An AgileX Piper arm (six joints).
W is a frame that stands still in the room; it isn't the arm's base.
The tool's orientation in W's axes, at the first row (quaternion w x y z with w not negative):
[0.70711, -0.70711, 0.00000, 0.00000]
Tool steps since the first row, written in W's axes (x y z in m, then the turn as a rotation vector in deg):
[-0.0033, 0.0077, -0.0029, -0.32, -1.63, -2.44]
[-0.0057, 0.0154, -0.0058, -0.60, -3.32, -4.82]
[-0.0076, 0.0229, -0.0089, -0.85, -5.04, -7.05]
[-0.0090, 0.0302, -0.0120, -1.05, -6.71, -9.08]
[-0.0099, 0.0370, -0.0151, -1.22, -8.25, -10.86]
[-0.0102, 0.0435, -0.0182, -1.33, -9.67, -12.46]
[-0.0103, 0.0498, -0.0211, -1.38, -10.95, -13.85]
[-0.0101, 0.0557, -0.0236, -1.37, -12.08, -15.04]
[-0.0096, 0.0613, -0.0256, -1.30, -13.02, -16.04]
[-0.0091, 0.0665, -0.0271, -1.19, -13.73, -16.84]
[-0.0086, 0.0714, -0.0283, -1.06, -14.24, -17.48]
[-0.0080, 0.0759, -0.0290, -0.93, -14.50, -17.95]
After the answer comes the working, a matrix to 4 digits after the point.
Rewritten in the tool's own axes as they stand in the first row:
[-0.0033, 0.0029, 0.0077, -0.32, 2.44, -1.63]
[-0.0057, 0.0058, 0.0154, -0.60, 4.82, -3.32]
[-0.0076, 0.0089, 0.0229, -0.85, 7.05, -5.04]
[-0.0090, 0.0120, 0.0302, -1.05, 9.08, -6.71]
[-0.0099, 0.0151, 0.0370, -1.22, 10.86, -8.25]
[-0.0102, 0.0182, 0.0435, -1.33, 12.46, -9.67]
[-0.0103, 0.0211, 0.0498, -1.38, 13.85, -10.95]
[-0.0101, 0.0236, 0.0557, -1.37, 15.04, -12.08]
[-0.0096, 0.0256, 0.0613, -1.30, 16.04, -13.02]
[-0.0091, 0.0271, 0.0665, -1.19, 16.84, -13.73]
[-0.0086, 0.0283, 0.0714, -1.06, 17.48, -14.24]
[-0.0080, 0.0290, 0.0759, -0.93, 17.95, -14.50]

The tool's axes in the first row as the columns of a matrix, in W's axes (rounded; the answer above uses it unrounded):
[1.0000, 0.0000, 0.0000]
[0.0000, 0.0000, 1.0000]
[0.0000, -1.0000, 0.0000]

